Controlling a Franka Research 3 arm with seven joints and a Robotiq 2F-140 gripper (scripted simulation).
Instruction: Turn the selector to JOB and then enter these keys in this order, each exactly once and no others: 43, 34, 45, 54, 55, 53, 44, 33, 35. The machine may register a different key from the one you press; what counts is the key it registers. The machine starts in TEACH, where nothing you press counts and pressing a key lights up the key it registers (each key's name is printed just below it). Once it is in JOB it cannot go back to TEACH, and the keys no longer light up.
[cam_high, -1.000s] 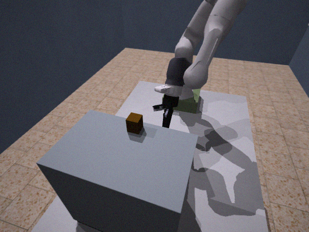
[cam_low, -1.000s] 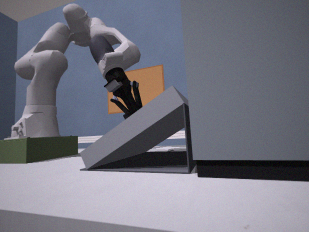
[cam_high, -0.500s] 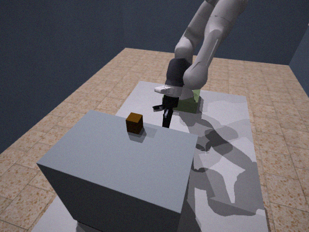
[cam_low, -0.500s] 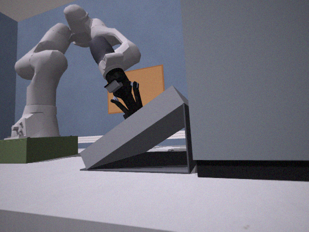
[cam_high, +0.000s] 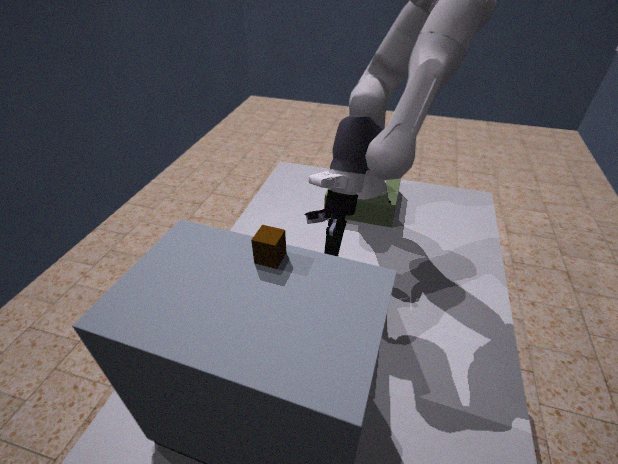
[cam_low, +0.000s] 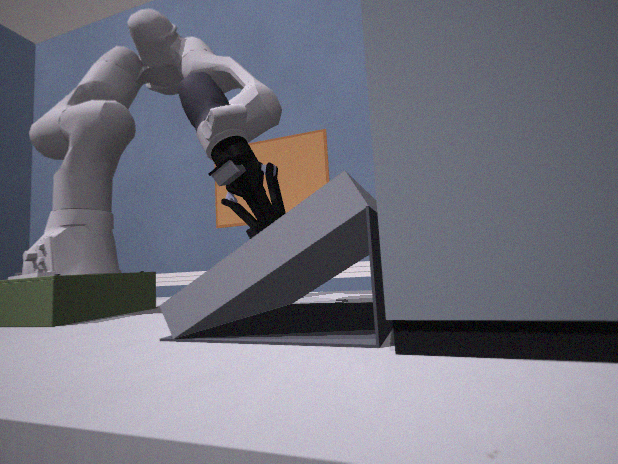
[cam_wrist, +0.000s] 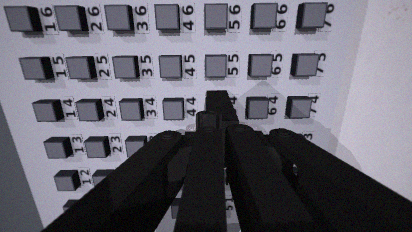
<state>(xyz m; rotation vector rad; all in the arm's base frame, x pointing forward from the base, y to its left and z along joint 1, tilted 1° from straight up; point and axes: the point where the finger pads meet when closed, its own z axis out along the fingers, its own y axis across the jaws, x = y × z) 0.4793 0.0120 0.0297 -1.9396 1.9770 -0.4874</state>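
My gripper is now 20 mm short of the key 54 and 30 mm above it. Also, from my hand: key 55: 20 mm ahead, 30 mm to the right, 30 mm below; key 64: 10 mm behind, 50 mm below; key 44: 50 mm ahead, 10 mm below.
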